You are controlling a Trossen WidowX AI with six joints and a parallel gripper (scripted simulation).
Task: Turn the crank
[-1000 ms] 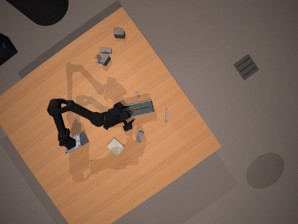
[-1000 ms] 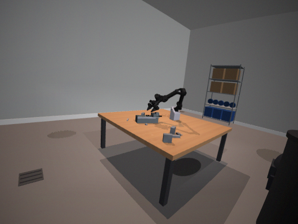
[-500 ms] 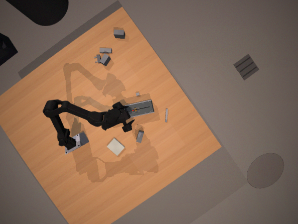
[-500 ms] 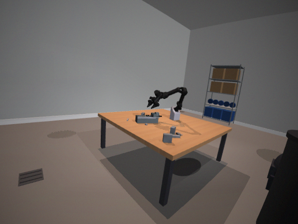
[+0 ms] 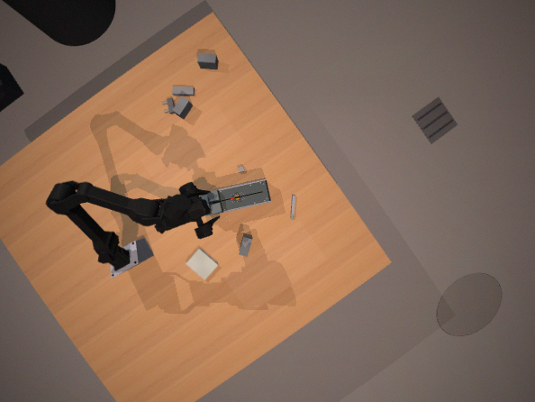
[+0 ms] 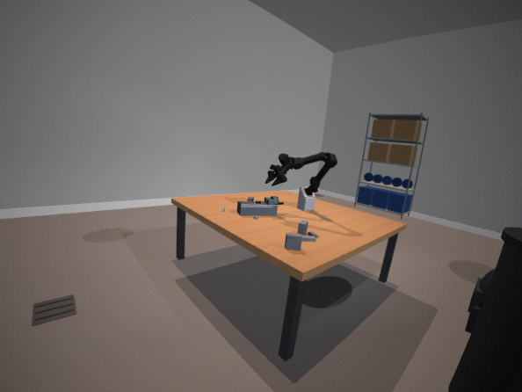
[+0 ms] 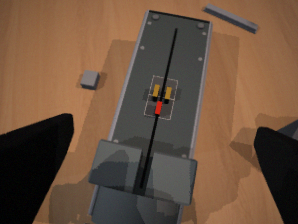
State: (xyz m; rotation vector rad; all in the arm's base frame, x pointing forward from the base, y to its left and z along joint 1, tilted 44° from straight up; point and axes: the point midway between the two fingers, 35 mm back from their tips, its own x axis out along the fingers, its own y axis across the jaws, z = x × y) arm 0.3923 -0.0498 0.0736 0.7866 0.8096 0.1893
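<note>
Right now my gripper tip is 140 mm above the dark crank handle, 110 mm past it and 20 mm to the right of it. Round my gripper tip: red pointer (120 mm below, 60 mm ahead, 10 mm to the right); then white square plate (190 mm below, 190 mm behind, 180 mm to the right); then small grey cube (200 mm below, 140 mm ahead, 80 mm to the left).
</note>
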